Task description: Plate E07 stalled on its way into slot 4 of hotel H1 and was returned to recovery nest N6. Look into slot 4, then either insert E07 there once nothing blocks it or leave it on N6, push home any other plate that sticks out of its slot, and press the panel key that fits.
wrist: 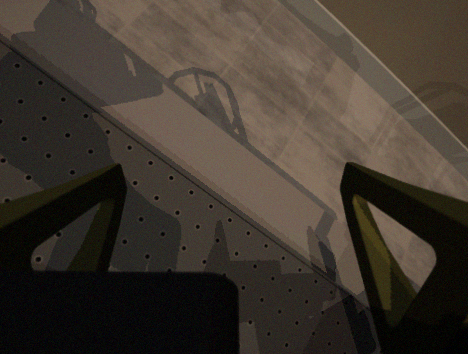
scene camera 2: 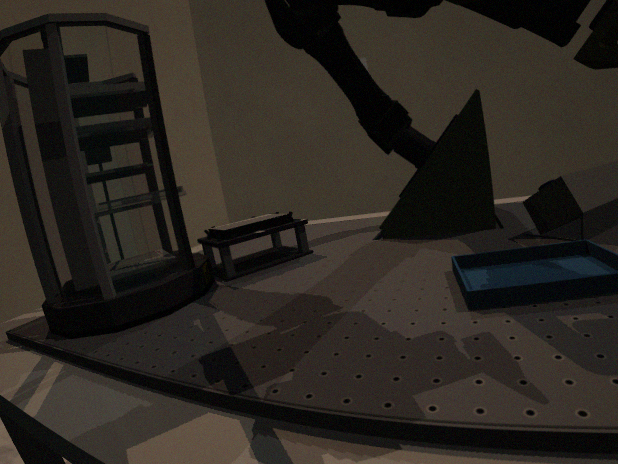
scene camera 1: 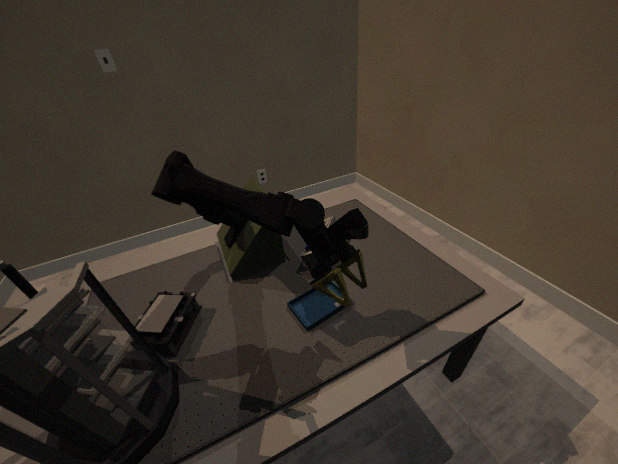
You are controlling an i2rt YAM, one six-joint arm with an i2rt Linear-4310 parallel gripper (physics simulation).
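My gripper is open and empty, its yellow-green fingers wide apart, above the table near the blue tray; it is outside scene camera 2's view. A pale-topped plate lies on the dark raised nest beside the hotel; its label is unreadable. The tall hotel holds plates at several levels. One clear plate sticks out past the hotel's right post in scene camera 2. Slot numbers and slot 4's inside cannot be made out. A tilted box, possibly the panel, shows no keys there.
A blue tray lies on the perforated board, with a small pale piece in it. A green wedge-shaped mount stands behind. The wrist view shows the board's edge and the floor.
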